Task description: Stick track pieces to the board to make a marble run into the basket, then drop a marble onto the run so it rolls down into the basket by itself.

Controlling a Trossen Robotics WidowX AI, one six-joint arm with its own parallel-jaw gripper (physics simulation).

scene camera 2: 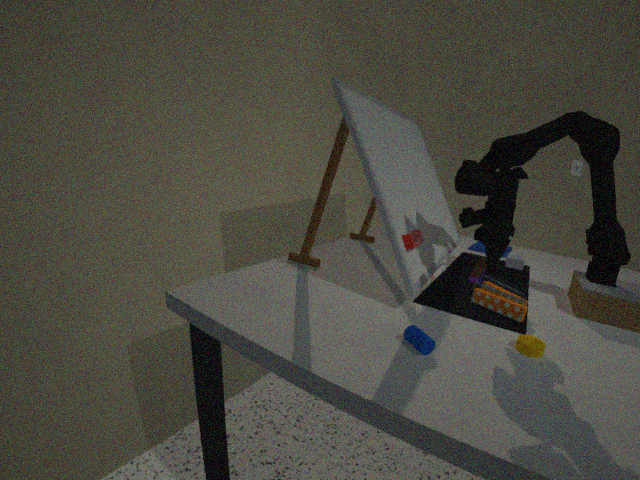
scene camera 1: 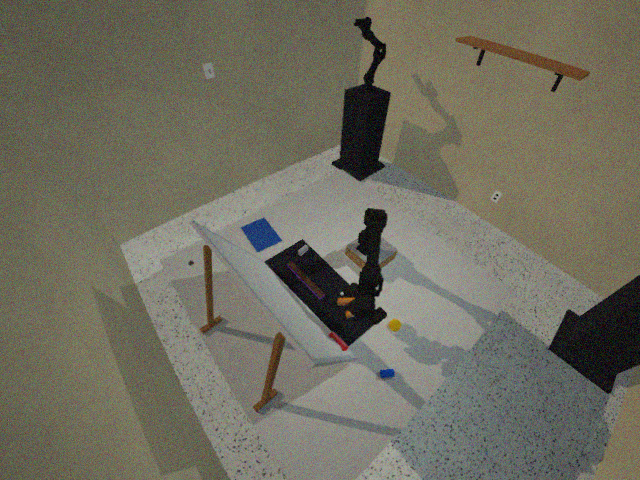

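The white board leans on wooden legs. A red piece, possibly the basket, is at its lower near side. On the black mat lie a long brown-and-purple track piece and two orange pieces; the nearer, white-dotted orange piece shows clearly. A small white ball, perhaps the marble, is beside the orange pieces. My gripper points down, low over the mat behind the orange pieces, shut and empty. In scene camera 1 its fingertips are lost against the dark mat.
A light grey block is at the mat's far end, near a blue square. A blue cylinder and a yellow disc lie off the mat. The wooden legs stand behind the board.
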